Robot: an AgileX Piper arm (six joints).
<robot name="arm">
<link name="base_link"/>
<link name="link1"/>
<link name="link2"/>
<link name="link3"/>
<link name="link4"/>
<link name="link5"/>
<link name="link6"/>
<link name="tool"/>
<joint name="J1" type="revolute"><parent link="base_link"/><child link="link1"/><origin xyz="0 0 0.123"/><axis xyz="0 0 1"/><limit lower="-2.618" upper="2.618"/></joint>
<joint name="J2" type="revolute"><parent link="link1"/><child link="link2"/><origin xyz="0 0 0"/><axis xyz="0 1 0"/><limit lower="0" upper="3.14"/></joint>
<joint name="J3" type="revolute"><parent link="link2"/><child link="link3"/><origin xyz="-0.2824 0 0.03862"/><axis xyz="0 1 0"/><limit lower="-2.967" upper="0"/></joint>
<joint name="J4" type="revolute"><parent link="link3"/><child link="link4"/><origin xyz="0.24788 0 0.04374"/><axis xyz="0.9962 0 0.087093"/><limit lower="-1.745" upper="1.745"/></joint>
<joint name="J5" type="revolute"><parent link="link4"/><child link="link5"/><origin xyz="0 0 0"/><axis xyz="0 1 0"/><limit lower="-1.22" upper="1.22"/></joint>
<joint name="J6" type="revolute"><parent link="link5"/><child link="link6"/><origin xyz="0.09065 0 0.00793"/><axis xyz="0.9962 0 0.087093"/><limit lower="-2.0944" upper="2.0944"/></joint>
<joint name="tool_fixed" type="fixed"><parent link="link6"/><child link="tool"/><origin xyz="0 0 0" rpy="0 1.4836 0"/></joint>
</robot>
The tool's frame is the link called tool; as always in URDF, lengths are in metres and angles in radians.
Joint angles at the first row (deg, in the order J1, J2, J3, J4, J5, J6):
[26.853, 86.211, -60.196, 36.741, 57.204, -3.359]
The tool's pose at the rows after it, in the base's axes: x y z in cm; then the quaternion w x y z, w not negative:
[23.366 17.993 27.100 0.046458 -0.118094 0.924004 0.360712]
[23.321 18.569 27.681 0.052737 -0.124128 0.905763 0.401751]
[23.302 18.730 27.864 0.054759 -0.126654 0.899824 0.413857]
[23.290 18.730 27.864 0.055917 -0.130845 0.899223 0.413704]
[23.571 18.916 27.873 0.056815 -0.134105 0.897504 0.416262]
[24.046 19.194 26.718 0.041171 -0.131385 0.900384 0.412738]
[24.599 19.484 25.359 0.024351 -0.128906 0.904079 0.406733]
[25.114 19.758 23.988 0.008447 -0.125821 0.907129 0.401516]
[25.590 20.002 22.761 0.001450 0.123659 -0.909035 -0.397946]
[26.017 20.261 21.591 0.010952 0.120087 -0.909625 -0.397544]
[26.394 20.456 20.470 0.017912 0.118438 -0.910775 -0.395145]
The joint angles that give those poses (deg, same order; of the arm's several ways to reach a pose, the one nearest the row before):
[26.854, 86.212, -60.198, 46.342, 56.630, -9.973]
[26.855, 86.211, -60.197, 52.521, 56.647, -14.300]
[26.853, 86.210, -60.195, 54.368, 56.748, -15.683]
[26.852, 86.212, -60.196, 54.368, 56.830, -16.180]
[26.853, 86.891, -60.861, 54.775, 56.933, -16.799]
[26.853, 89.077, -60.749, 55.136, 57.015, -17.526]
[26.853, 91.658, -60.751, 55.250, 57.015, -18.286]
[26.853, 94.231, -60.752, 55.504, 56.912, -19.108]
[26.853, 96.521, -60.752, 55.993, 56.442, -20.254]
[26.853, 98.745, -60.751, 56.952, 56.014, -21.515]
[26.854, 100.786, -60.751, 57.581, 55.465, -22.780]

